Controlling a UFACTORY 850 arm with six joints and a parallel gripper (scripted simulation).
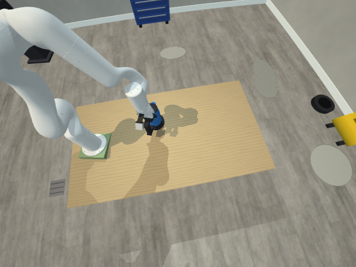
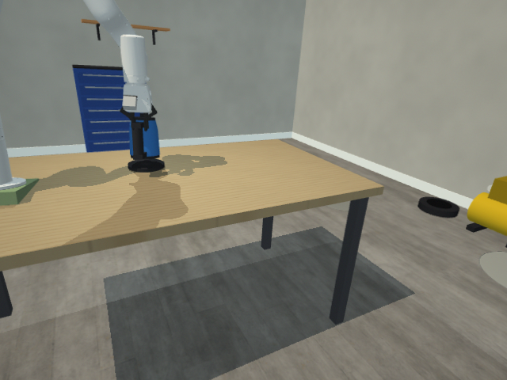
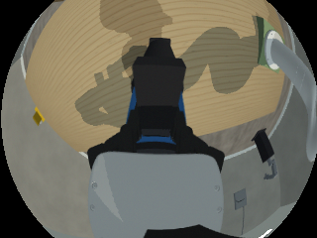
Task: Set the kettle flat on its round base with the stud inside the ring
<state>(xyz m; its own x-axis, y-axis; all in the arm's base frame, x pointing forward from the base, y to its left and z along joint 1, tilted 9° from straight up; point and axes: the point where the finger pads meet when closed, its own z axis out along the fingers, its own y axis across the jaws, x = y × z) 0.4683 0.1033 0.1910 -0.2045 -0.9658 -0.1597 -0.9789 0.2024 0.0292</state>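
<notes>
Now: the blue kettle 5 cm below my hand, 3 cm to the left of it and 1 cm ahead of it. Also, from my hand: round black base 18 cm below, 6 cm to the left, 1 cm ahead.
</notes>
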